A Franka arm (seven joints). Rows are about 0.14 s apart.
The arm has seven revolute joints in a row. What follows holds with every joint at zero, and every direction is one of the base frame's. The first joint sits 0.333 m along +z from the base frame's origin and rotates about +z. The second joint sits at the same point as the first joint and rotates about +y. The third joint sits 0.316 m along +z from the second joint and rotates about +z. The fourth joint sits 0.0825 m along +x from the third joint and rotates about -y. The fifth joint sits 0.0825 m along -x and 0.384 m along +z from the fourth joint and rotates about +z. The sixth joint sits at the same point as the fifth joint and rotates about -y. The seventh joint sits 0.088 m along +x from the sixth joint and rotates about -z. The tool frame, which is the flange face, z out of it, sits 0.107 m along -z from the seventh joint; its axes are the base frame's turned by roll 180, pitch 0 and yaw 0 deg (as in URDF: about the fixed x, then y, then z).
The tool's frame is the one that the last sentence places.
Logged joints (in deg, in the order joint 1, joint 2, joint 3, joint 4, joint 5, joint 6, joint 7), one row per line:
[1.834, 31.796, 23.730, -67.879, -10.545, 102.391, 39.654]
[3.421, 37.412, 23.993, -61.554, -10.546, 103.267, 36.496]
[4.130, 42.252, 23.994, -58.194, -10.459, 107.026, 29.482]
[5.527, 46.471, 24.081, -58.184, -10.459, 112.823, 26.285]
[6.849, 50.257, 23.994, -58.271, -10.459, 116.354, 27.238]
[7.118, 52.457, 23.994, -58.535, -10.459, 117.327, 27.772]
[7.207, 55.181, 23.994, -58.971, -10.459, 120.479, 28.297]
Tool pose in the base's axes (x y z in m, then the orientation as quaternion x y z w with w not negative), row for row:
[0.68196, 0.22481, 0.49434, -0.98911, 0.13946, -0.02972, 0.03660]
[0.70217, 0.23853, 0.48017, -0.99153, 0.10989, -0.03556, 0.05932]
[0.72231, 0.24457, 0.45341, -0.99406, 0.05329, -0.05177, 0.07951]
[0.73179, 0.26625, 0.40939, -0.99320, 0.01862, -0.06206, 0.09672]
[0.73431, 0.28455, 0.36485, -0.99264, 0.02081, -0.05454, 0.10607]
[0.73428, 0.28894, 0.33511, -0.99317, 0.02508, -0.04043, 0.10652]
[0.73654, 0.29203, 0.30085, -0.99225, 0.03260, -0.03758, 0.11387]
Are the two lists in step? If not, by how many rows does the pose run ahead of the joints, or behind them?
They are in step.
